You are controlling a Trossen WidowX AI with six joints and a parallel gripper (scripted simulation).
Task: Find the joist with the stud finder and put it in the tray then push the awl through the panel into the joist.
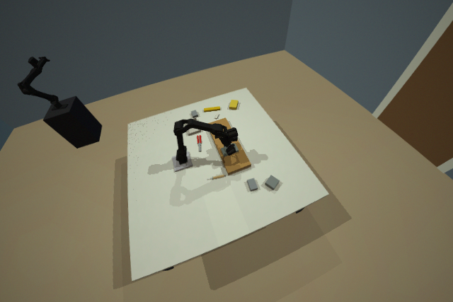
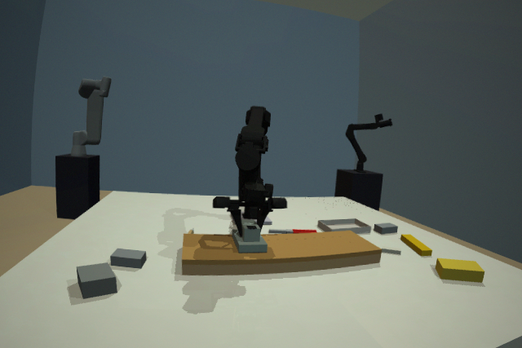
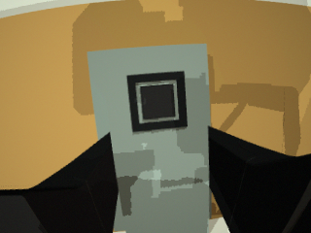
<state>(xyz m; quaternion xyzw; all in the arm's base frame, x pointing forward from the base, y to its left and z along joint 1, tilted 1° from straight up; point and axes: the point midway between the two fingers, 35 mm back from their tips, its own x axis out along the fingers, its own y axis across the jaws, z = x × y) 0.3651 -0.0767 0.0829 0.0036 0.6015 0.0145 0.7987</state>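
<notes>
My gripper tip is now 40 cm to the right of the grey tray, 22 cm past it and 5 cm above it. Round my gripper tip: wooden-handled pointed tool: 19 cm behind, 15 cm to the right, 6 cm below; red-handled tool: 21 cm behind, 19 cm to the left, 6 cm below; stud finder: 2 cm above.
</notes>
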